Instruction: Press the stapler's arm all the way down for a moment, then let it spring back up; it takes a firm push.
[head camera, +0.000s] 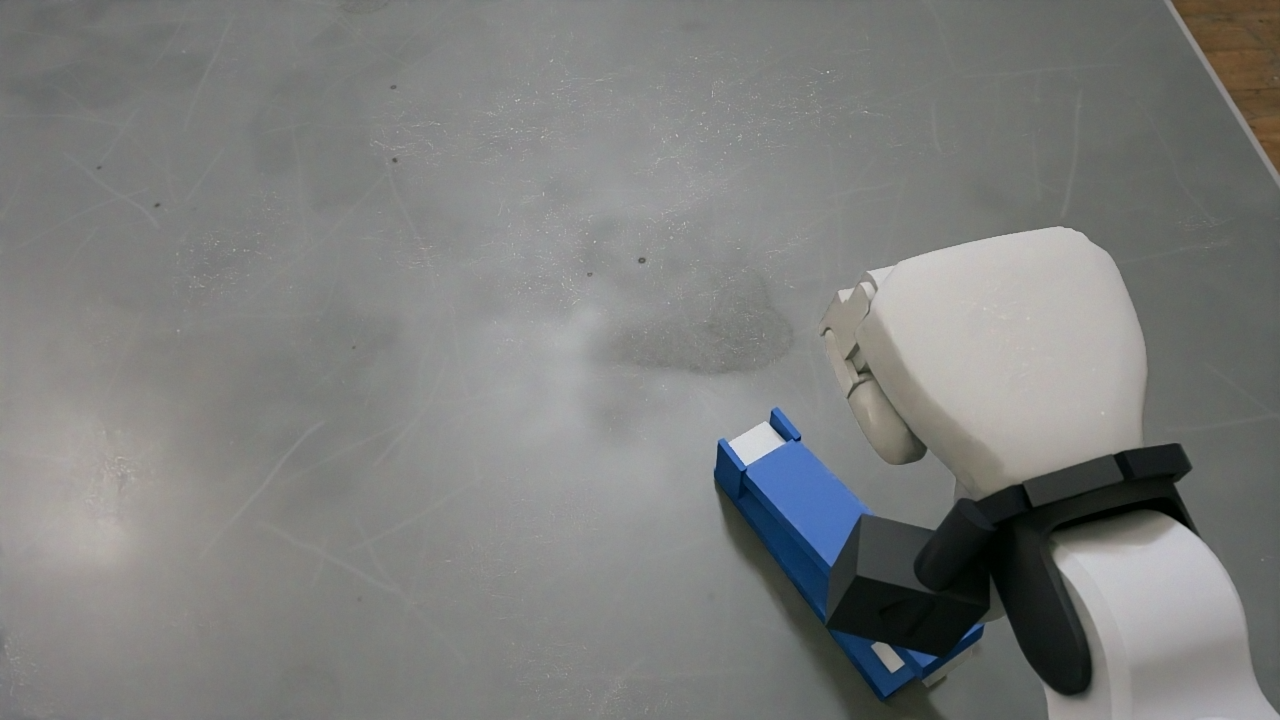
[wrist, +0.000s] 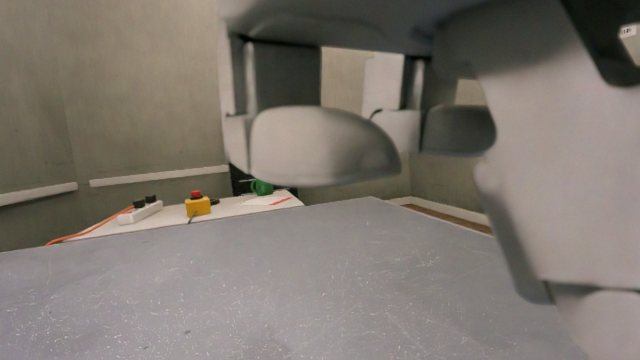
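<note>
A blue stapler (head camera: 810, 501) lies diagonally at the lower right of the head view. Its hinge end, with a white patch, is at the upper left. Its free end is at the lower right, where a white plate shows on the base beside the arm; the arm stands raised above the base. My gripper (head camera: 899, 452) (wrist: 445, 200) is over the stapler's right side, with its fingers curled in and empty. A dark block of the hand covers the rear-to-free-end stretch of the arm. Contact cannot be told. The stapler does not show in the wrist view.
The grey table (head camera: 447, 268) (wrist: 300, 260) carries the stapler. In the wrist view, beyond its far edge, a white side table holds a power strip (wrist: 141, 212), a yellow box with a red button (wrist: 198, 205) and a green mug (wrist: 262, 187).
</note>
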